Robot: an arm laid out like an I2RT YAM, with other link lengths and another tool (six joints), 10 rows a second.
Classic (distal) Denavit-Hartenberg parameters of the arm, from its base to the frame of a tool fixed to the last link. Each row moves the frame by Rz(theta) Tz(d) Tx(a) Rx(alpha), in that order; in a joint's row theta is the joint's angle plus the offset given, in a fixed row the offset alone. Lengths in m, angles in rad.
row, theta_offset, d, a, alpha
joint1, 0, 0.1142, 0.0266, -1.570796
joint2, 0, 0, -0.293, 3.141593
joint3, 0.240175, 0, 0.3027, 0
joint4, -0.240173, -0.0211, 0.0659, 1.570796
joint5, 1.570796, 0.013, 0, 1.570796
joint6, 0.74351, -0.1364, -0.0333, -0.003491
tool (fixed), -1.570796, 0.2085, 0, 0
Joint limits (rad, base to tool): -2.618..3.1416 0..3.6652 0..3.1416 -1.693..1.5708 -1.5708..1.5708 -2.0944..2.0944
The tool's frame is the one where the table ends.
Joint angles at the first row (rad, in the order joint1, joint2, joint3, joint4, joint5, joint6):
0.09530, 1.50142, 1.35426, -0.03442, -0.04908, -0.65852
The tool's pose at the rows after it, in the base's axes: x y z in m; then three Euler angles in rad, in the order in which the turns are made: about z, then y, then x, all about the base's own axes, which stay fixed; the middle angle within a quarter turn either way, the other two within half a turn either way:
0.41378 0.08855 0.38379 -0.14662 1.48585 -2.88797
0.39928 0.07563 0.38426 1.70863 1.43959 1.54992
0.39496 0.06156 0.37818 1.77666 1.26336 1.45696
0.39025 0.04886 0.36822 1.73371 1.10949 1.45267
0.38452 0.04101 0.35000 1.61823 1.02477 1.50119
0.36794 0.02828 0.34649 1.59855 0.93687 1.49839
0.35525 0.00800 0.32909 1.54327 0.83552 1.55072
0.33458 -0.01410 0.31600 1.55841 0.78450 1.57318
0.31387 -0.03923 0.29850 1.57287 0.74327 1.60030
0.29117 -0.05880 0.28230 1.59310 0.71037 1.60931
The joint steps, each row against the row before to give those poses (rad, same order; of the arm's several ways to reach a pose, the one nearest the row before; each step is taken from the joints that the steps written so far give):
-0.00019, -0.09521, -0.18318, 0.19058, 0.12298, 0.02870
0.00049, -0.07048, -0.09507, 0.10993, 0.15329, 0.00202
0.00008, -0.02565, -0.05262, 0.06173, 0.17409, -0.03445
-0.00059, -0.01757, -0.05132, 0.05840, 0.15157, -0.05879
-0.00141, -0.01455, -0.05588, 0.02488, 0.08516, -0.06394
-0.01486, -0.05948, -0.05497, 0.00732, 0.07246, -0.02907
-0.04092, -0.03948, -0.06679, -0.01017, 0.06231, 0.01159
-0.06751, -0.07615, -0.08402, -0.01334, -0.01613, 0.04654
-0.09433, -0.07244, -0.08970, -0.00911, -0.05334, 0.04991
-0.08956, -0.08052, -0.09066, 0.00184, -0.05684, 0.02933

